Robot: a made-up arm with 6 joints.
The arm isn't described. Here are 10 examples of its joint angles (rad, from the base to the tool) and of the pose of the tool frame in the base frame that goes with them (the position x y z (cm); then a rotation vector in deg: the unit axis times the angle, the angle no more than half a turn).
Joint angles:
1: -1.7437 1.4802 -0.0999 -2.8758 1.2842 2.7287
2: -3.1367 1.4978 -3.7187 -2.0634 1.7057 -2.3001
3: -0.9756 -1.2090 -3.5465 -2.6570 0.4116 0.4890
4: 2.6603 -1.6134 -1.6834 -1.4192 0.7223 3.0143
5: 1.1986 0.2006 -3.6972 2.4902 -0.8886 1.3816
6: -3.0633 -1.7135 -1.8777 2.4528 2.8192 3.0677
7: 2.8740 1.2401 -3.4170 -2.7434 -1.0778 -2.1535
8: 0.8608 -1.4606 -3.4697 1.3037 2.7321 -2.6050
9: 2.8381 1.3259 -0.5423 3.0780 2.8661 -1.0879
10: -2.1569 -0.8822 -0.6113 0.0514 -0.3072 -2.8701
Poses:
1: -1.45 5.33 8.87 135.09 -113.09 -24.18
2: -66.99 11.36 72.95 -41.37 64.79 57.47
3: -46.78 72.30 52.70 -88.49 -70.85 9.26
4: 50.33 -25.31 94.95 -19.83 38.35 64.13
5: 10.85 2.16 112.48 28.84 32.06 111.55
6: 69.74 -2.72 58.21 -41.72 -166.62 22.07
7: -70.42 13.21 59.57 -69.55 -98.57 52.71
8: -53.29 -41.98 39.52 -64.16 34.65 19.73
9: -34.13 9.86 6.76 -64.25 -25.40 93.30
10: -12.21 -17.21 87.40 82.70 27.62 -87.73
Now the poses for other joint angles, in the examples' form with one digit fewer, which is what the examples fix.
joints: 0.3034 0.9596 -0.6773 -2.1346 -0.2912 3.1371
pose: 21.4 17.8 11.1 159.2 -61.3 -43.2
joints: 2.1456 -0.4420 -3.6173 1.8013 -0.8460 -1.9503
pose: 36.1 -28.2 97.1 -23.8 53.6 -38.7
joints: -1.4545 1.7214 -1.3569 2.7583 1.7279 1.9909
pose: 9.9 -41.0 -23.5 104.0 -2.9 43.7
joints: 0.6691 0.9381 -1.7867 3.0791 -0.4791 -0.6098
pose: 51.8 39.8 23.5 -97.9 125.0 -2.2
